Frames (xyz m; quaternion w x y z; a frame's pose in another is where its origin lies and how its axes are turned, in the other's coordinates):
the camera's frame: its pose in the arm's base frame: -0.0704 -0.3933 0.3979 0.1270 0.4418 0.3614 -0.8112
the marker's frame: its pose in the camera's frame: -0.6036 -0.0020 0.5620 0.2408 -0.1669 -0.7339 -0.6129
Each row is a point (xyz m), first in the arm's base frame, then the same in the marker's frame.
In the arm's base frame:
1: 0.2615 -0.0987 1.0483
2: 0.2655 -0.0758 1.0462
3: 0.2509 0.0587 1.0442
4: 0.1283 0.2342 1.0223
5: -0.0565 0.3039 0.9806
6: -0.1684 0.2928 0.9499
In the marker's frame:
1: -0.3339 -0.7224 -0.2219
2: -0.3456 -0.7396 -0.2324
3: -0.4092 -0.8157 -0.3245
4: -0.5199 -0.8354 -0.5080
5: -0.6073 -0.7370 -0.6610
6: -0.6411 -0.6415 -0.7187

